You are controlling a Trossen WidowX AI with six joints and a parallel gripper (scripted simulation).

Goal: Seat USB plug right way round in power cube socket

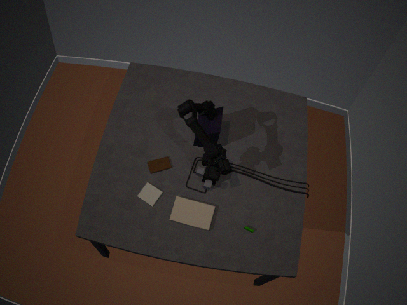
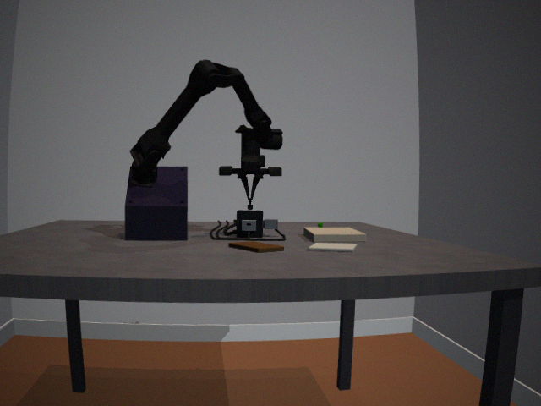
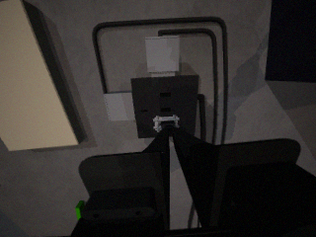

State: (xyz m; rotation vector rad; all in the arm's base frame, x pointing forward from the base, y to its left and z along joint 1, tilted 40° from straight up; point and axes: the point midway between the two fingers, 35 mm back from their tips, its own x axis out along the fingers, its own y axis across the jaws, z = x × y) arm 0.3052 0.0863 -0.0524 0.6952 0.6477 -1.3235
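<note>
Right now my gripper tip is 4 cm above the light-rimmed socket. Round my gripper tip: large beige slab 25 cm ahead, 5 cm to the right, 10 cm below; then brown pad 2 cm ahead, 31 cm to the right, 10 cm below; then dark USB plug 2 cm below.
</note>
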